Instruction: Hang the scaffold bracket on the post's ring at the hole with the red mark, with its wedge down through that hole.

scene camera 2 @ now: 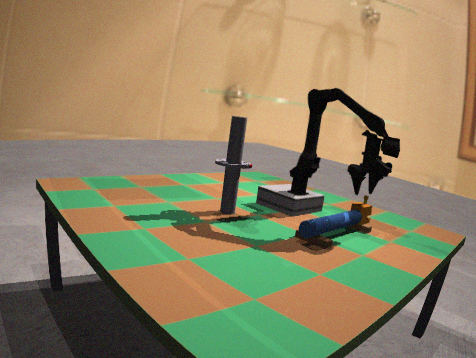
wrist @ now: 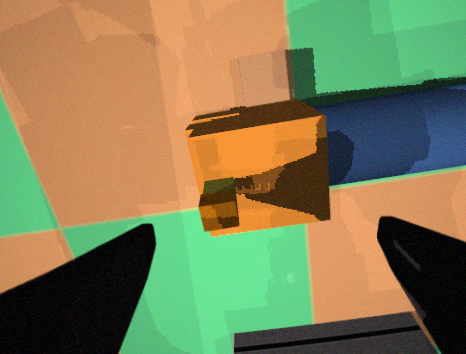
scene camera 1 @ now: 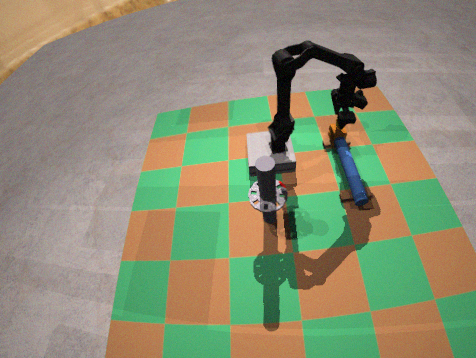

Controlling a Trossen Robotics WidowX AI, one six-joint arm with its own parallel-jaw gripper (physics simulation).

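The scaffold bracket is a blue tube (scene camera 1: 351,170) (scene camera 2: 330,223) (wrist: 390,135) with an orange head (scene camera 1: 337,132) (scene camera 2: 360,212) (wrist: 260,150) at one end. It lies on its side, with a small orange upright piece (scene camera 2: 366,200) (wrist: 220,207) on the head. My gripper (scene camera 1: 343,125) (scene camera 2: 364,193) (wrist: 265,230) is open and empty, pointing down just above the head. A grey post (scene camera 1: 266,182) (scene camera 2: 231,192) stands upright. Its pale ring (scene camera 1: 253,202) (scene camera 2: 220,162) has several holes and a red mark (scene camera 1: 282,184) (scene camera 2: 249,165) on the side toward the bracket.
Low brown supports (scene camera 1: 346,198) (scene camera 2: 316,242) lie under the bracket near both ends. The arm's grey base (scene camera 1: 257,150) (scene camera 2: 285,201) (wrist: 325,334) stands between the post and the bracket in the second scene view. The table (scene camera 1: 200,232) (scene camera 2: 250,275) has a green and orange checkered top.
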